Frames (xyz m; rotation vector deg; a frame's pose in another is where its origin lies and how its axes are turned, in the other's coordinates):
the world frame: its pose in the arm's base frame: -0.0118 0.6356 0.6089 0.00 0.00 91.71
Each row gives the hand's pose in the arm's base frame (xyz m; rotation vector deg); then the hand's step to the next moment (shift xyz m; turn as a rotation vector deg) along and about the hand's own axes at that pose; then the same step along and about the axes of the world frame.
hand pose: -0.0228 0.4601 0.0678 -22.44 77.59 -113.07
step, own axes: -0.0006 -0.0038 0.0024 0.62 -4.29 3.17
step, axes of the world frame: -0.0005 -0.0004 0.0045 -1.73 0.21 5.08
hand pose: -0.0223 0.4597 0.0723 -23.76 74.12 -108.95
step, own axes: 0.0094 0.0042 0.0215 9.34 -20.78 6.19
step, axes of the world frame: -0.0217 -0.0089 0.0040 -7.01 10.94 19.71
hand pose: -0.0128 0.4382 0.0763 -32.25 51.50 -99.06
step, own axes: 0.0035 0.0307 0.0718 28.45 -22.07 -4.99
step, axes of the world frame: -0.0315 -0.0690 0.0189 -21.04 26.70 12.88
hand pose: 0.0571 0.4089 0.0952 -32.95 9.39 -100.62
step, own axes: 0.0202 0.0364 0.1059 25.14 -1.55 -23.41
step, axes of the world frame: -0.0110 -0.0771 0.0830 -27.27 16.92 -12.35
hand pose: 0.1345 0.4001 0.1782 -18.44 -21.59 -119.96
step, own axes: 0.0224 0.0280 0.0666 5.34 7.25 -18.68
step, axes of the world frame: -0.0060 -0.0175 0.0733 -15.08 -1.52 -14.15
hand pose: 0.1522 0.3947 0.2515 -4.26 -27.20 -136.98
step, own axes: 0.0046 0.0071 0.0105 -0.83 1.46 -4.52
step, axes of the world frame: -0.0041 -0.0002 0.0129 -2.16 -1.84 -3.90
